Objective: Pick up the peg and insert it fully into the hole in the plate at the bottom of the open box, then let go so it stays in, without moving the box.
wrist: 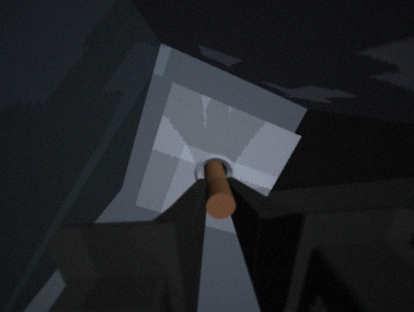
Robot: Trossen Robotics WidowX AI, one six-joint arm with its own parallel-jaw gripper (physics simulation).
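Frame: origin at the arm's base, x ahead, y left, z up, level; millimetres.
Where they show: gripper, fingertip midpoint: (215, 184).
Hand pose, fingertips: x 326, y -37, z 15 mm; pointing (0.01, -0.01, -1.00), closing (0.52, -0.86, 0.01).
Observation:
Each offset is from my fingertips to the top centre of the thing. "spot": to the spot under its first point.
The orange-brown round peg @(32 mm up, 3 mm ahead, 2 mm left) (217, 186) is held between the dark fingertips of my gripper (215, 184), which is shut on it. The peg's near end faces the camera, and its far end lies over the hole @(spot: 22 mm down, 6 mm ahead, 7 mm right) (224, 168) in the pale square plate @(7 mm down, 3 mm ahead, 1 mm left) (245, 137). A light ring shows around the hole, with a dark sliver of the opening to the right of the peg. Whether the peg's tip is above the hole or inside it cannot be told. The fingers hide the plate's lower part.
The open box's bluish-grey floor (141, 122) frames the plate. A dark box wall (65, 115) rises at the left, another dark wall (340, 147) stands at the right, and a shadowed wall (280, 45) is at the top. My gripper is down between these walls.

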